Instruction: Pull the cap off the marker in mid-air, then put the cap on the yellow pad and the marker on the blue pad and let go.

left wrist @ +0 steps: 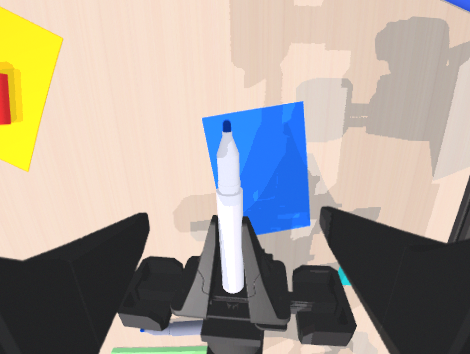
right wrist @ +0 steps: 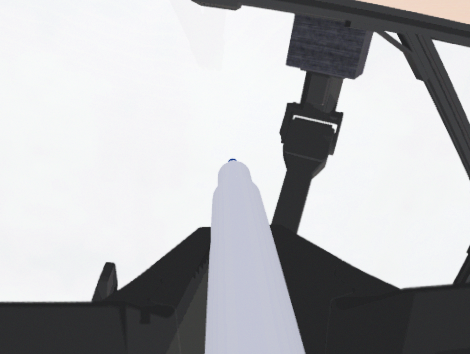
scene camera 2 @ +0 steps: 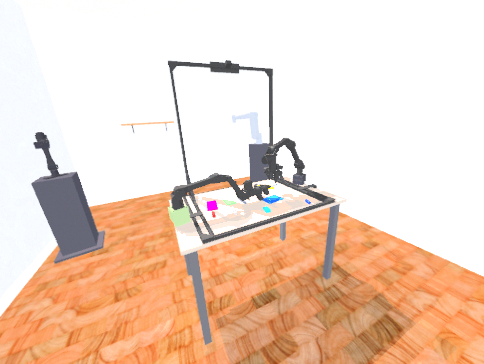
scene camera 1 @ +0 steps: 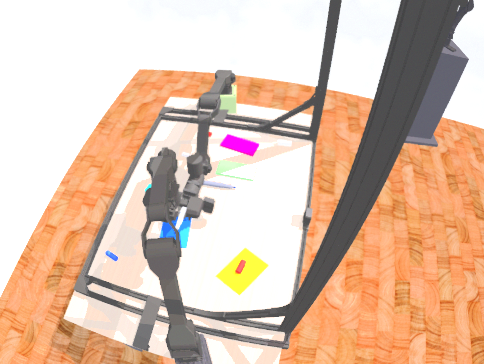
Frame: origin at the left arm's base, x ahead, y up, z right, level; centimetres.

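Seen in the pictures: left gripper, fingertip midpoint: (left wrist: pixel 235 218) (scene camera 2: pixel 272 181); right gripper, fingertip midpoint: (left wrist: pixel 229 218) (right wrist: pixel 239 239) (scene camera 2: pixel 270 185) (scene camera 1: pixel 180 217); left arm's base, link origin: (right wrist: pixel 326 70) (scene camera 2: pixel 299 174) (scene camera 1: pixel 189 351); right arm's base, link origin: (scene camera 2: pixel 177 207) (scene camera 1: pixel 225 90).
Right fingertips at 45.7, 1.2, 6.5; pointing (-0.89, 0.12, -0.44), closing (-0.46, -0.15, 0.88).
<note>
Offsets run from my right fingertips to a thing's top centre, as dx, dy, dz. "pt": to the spot under its first point.
A white marker {+0.2, +0.6, +0.0} (scene camera 1: pixel 181 215) (left wrist: pixel 230 170) (right wrist: pixel 250 300), blue tip bare, is held in the air by my right gripper (left wrist: pixel 229 218) (right wrist: pixel 239 239), which is shut on its barrel. In the left wrist view its tip and upper barrel overlap the blue pad {+2.2, -9.9, -3.2} (scene camera 1: pixel 184 240) (scene camera 2: pixel 273 199) (left wrist: pixel 280 170) lying below. My left gripper is open and empty above the marker, a finger on each side, not touching it. The red cap {-18.3, -8.1, +15.9} (scene camera 1: pixel 241 266) (left wrist: pixel 4 99) lies on its side on the yellow pad {pt -20.0, -9.9, +10.8} (scene camera 1: pixel 227 275) (left wrist: pixel 40 75), with no gripper at it.
A second blue-tipped marker {+17.4, -8.1, +16.0} (scene camera 1: pixel 220 185) (left wrist: pixel 185 328) lies behind my right gripper, near a green pad {+23.1, -9.2, +25.0} (scene camera 1: pixel 230 169). A magenta pad {+36.6, -9.2, +29.9} (scene camera 1: pixel 239 145) (scene camera 2: pixel 212 205), a blue cap {-4.8, -7.9, -28.9} (scene camera 1: pixel 111 256) (scene camera 2: pixel 308 201) and a cyan piece {+21.2, -8.5, -9.3} (scene camera 2: pixel 267 210) (left wrist: pixel 345 276) lie apart. Black rails edge the table.
</note>
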